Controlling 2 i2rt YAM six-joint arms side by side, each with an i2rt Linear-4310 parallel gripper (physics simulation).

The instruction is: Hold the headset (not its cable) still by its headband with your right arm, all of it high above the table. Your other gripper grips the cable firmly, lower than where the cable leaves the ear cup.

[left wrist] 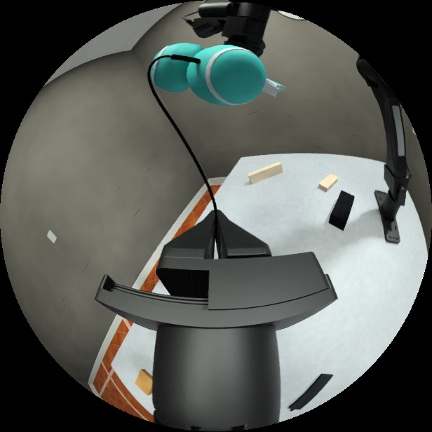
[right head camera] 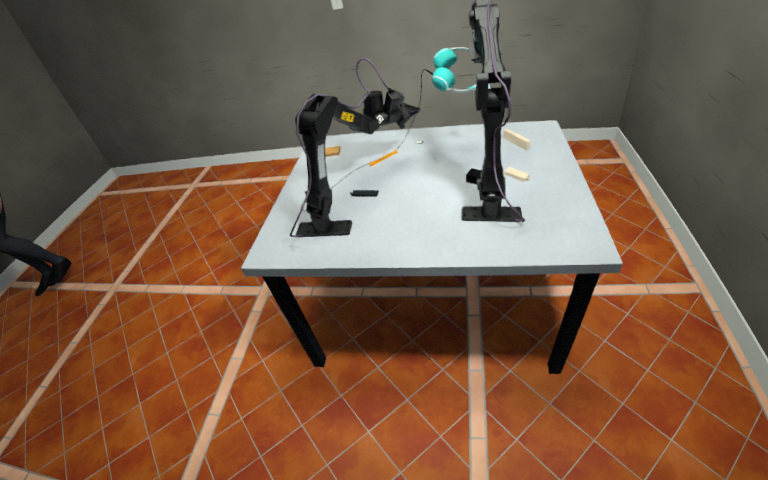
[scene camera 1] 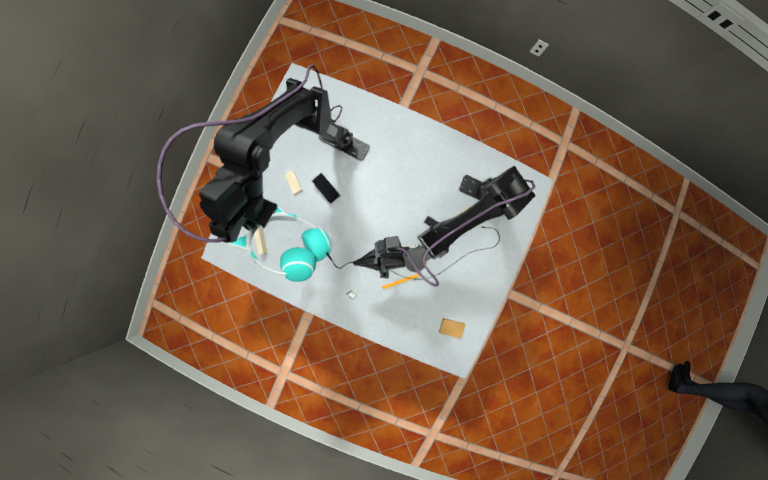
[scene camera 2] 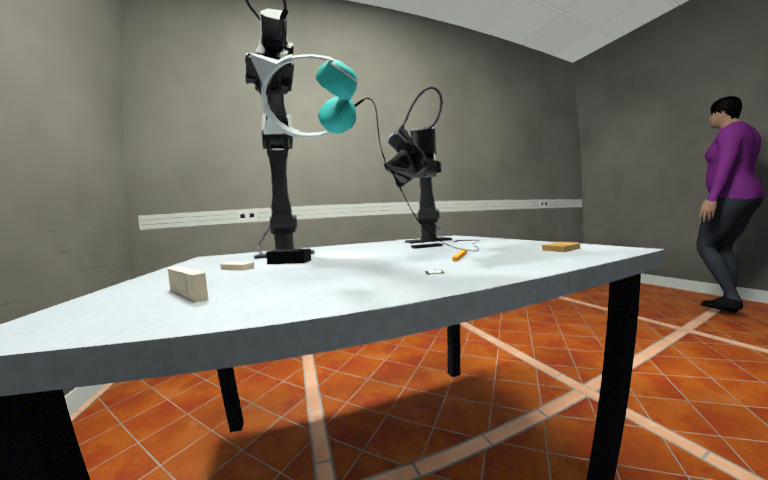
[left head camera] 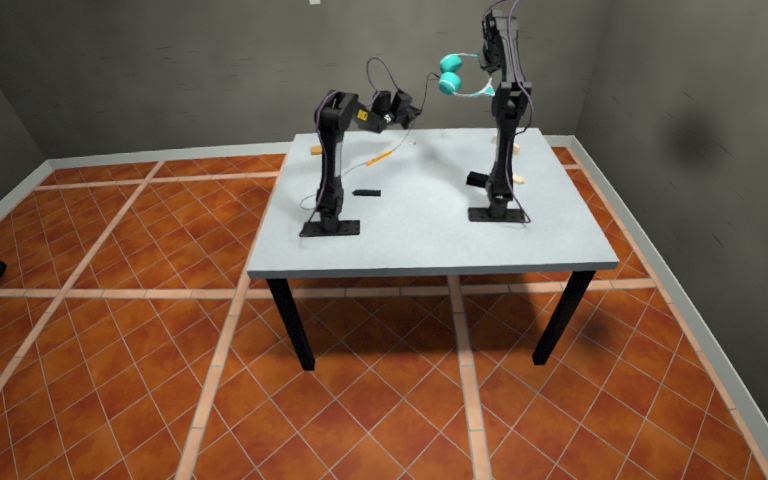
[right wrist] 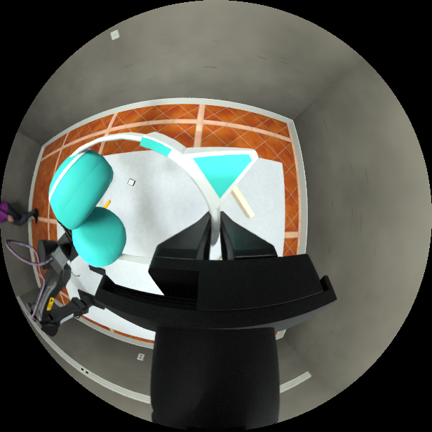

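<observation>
The headset's teal ear cups [left head camera: 449,83] [right head camera: 443,78] [scene camera 1: 297,264] [scene camera 2: 336,114] [left wrist: 235,75] [right wrist: 99,237] hang high above the table, on a white headband [scene camera 2: 266,96] [right wrist: 201,184]. My right gripper [right wrist: 215,216] is shut on the headband. The black cable [scene camera 2: 378,127] [left wrist: 175,125] leaves an ear cup and drops to my left gripper [left head camera: 417,112] [right head camera: 417,109] [scene camera 1: 355,262] [left wrist: 215,215], which is shut on it, lower than the ear cups. Below the fingers the cable runs on down to the table. In the left wrist view the cable enters between the fingertips.
On the table [left head camera: 430,237] lie an orange stick [left head camera: 378,157] [scene camera 1: 400,281], a black block [scene camera 1: 326,187], pale wooden blocks [scene camera 2: 188,283] [scene camera 2: 237,265], a flat black piece [left head camera: 367,193], a tan block [scene camera 1: 451,328] and a small white piece [scene camera 2: 434,271]. A person [scene camera 2: 733,152] stands beyond the table.
</observation>
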